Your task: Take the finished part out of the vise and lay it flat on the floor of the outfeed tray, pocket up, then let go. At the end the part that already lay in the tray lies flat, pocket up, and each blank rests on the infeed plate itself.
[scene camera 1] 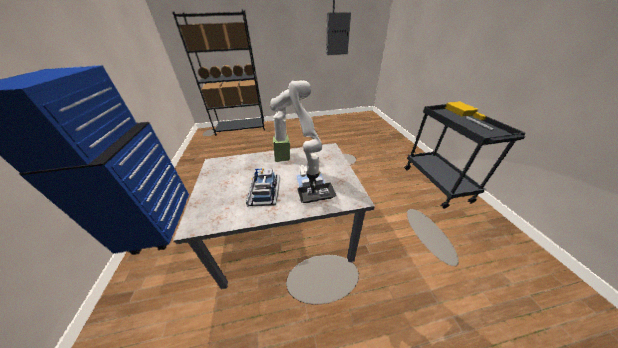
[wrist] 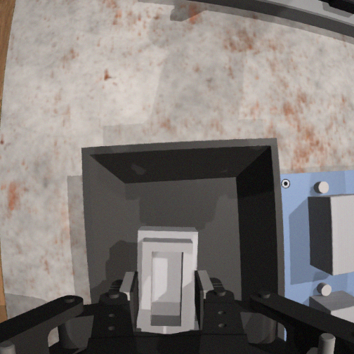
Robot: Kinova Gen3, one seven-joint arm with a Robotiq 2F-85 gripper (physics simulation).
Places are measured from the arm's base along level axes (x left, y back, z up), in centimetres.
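Pixels of known places: gripper, between the fingertips: (scene camera 1: 312, 190); arm's base, origin of its link: (scene camera 1: 281, 139).
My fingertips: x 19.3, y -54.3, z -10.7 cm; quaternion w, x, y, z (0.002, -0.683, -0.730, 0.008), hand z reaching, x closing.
Ahead of a thing's pixels: the offset from my fingertips to its top centre. "*": to the spot under its first point. Level surfaces: height alone.
My gripper (scene camera 1: 313, 186) (wrist: 166, 286) is shut on the finished part (wrist: 167, 242), a light grey block held level with its pocket up, over the left part of the dark outfeed tray {* dy -1.2, dx +3.7, dz -6.2 cm} (scene camera 1: 318, 198) (wrist: 260, 225) in the scene view. Whether it touches the tray floor I cannot tell. The other part {dy +2.4, dx +7.9, dz -2.3 cm} (scene camera 1: 324, 191) lies in the right part of the tray in the scene view; its pocket is too small to make out, and the gripper hides it in the wrist view. Grey blanks (wrist: 342, 235) (wrist: 334, 305) stand on the blue infeed plate (wrist: 300, 200). The vise {dy +12.6, dx -32.6, dz +2.9 cm} (scene camera 1: 263, 189) stands left.
The infeed plate lies right beside the tray, with small pegs (wrist: 322, 187) near the blanks. The tray walls rise around the held part. The speckled table {dz -7.0 cm} (scene camera 1: 225, 200) carries everything; its front edge lies beyond the tray. A blue cabinet (scene camera 1: 145, 170) stands left of the table, a cart (scene camera 1: 452, 127) right.
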